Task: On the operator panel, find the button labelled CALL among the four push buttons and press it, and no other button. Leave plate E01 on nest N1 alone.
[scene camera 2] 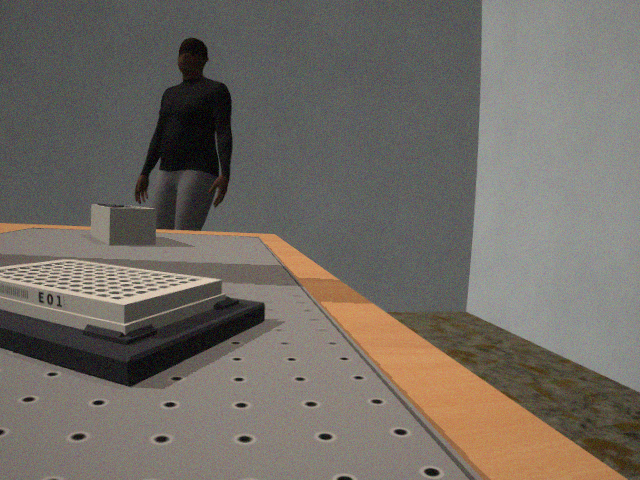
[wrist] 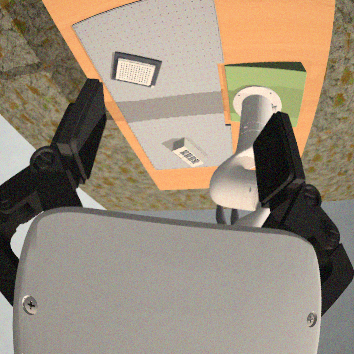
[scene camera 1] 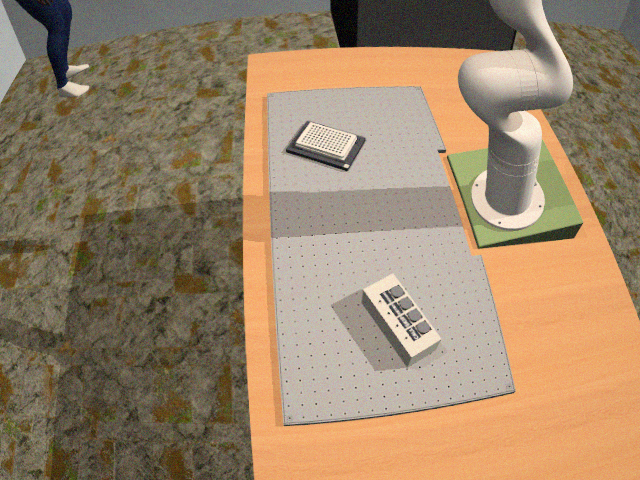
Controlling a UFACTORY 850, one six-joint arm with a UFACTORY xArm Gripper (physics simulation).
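The operator panel (scene camera 1: 398, 322) (scene camera 2: 131, 225) (wrist: 190, 154) is a pale box on the perforated board. Four dark round buttons run in a row along its top, each beside a small dark label; the lettering is too small to read, so I cannot tell which is CALL. The white plate E01 (scene camera 1: 326, 140) (scene camera 2: 103, 281) (wrist: 134, 71) lies flat on the dark nest N1 (scene camera 1: 356, 147) (scene camera 2: 191, 346) (wrist: 137, 55). My gripper (wrist: 186, 110) is open and empty, high above the table and away from the panel and the plate. It does not show in the scene views.
The grey perforated board (scene camera 1: 320, 258) (scene camera 2: 206, 413) (wrist: 185, 30) lies on the wooden table (scene camera 1: 558, 330) (wrist: 270, 30). My arm's base stands on a green block (scene camera 1: 465, 170) (wrist: 235, 80) beside the board. A person (scene camera 1: 59, 41) (scene camera 2: 193, 124) stands beyond the table. A dark cabinet-like object (scene camera 1: 434, 25) stands behind it.
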